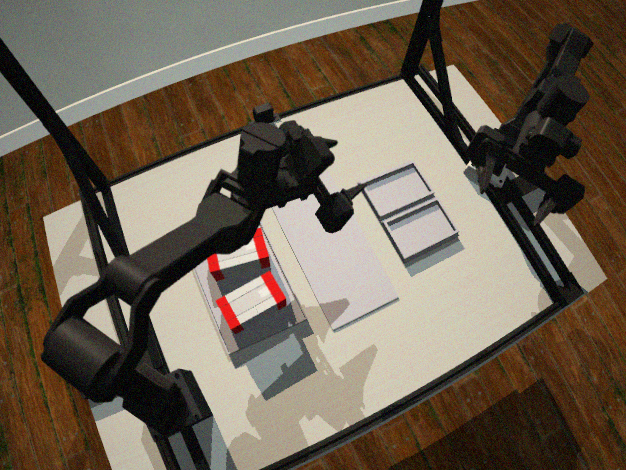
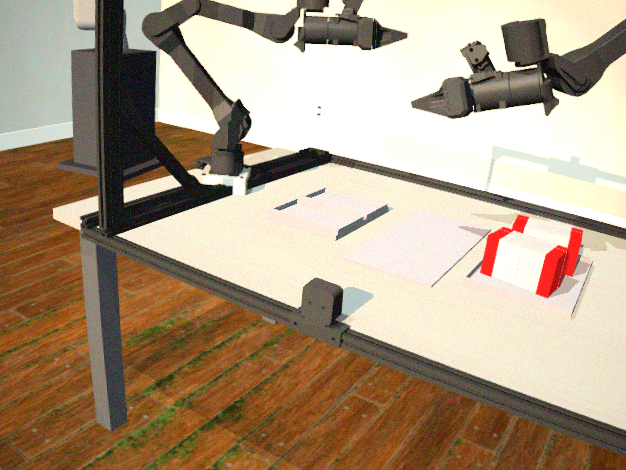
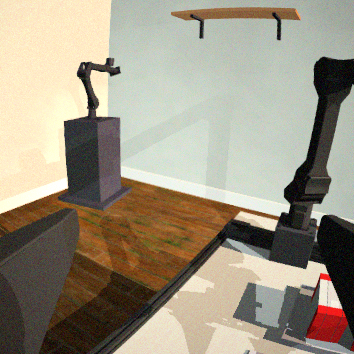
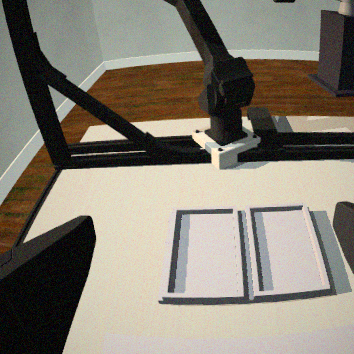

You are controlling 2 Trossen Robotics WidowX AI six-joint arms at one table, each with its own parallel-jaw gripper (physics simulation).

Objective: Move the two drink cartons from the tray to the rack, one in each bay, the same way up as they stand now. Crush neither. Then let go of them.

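Pixels of known places: left gripper, fingertip midpoint: (image 1: 509, 209) (image 2: 404, 34) (image 3: 203, 225); right gripper, fingertip midpoint: (image 1: 351, 163) (image 2: 420, 103) (image 4: 218, 222); left arm's base, origin of the base link: (image 2: 225, 171) (image 4: 225, 133); right arm's base, origin of the base link: (image 1: 166, 405) (image 3: 297, 222).
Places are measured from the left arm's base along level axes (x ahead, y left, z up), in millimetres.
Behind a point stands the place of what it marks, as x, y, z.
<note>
Two white drink cartons with red ends, one (image 1: 238, 260) (image 2: 532, 225) behind the other (image 1: 252, 298) {608, -287, 38} (image 2: 518, 261) (image 3: 328, 316) {562, -255, 32}, stand side by side in the grey tray (image 1: 226, 339) {699, -296, -30} at the left of the table. The empty two-bay rack (image 1: 410, 209) {237, -119, -16} (image 2: 358, 224) {284, -184, -28} (image 4: 246, 253) {237, -125, -26} lies to the right, past a white mat (image 1: 339, 270) {445, -182, -32} (image 2: 418, 247) {388, -264, -32}. My right gripper (image 1: 348, 164) {357, -245, 221} (image 2: 416, 103) {357, -245, 221} (image 4: 218, 222) {357, -245, 221} is open and empty, high over the table between the tray and the rack. My left gripper (image 1: 515, 193) {350, 0, 325} (image 2: 400, 34) {350, 0, 325} (image 3: 203, 225) {350, 0, 325} is open and empty, high at the table's right edge.
Black frame posts (image 1: 423, 33) {-132, -305, 149} (image 2: 108, 117) {-148, -322, 168} rise at the table's corners. A small dark block (image 1: 264, 112) {220, -538, 14} (image 2: 321, 300) {212, -561, 3} sits on one table edge. The left arm's base (image 4: 228, 140) {32, -14, 6} stands behind the rack. A pedestal with another arm (image 3: 93, 158) stands on the floor.
</note>
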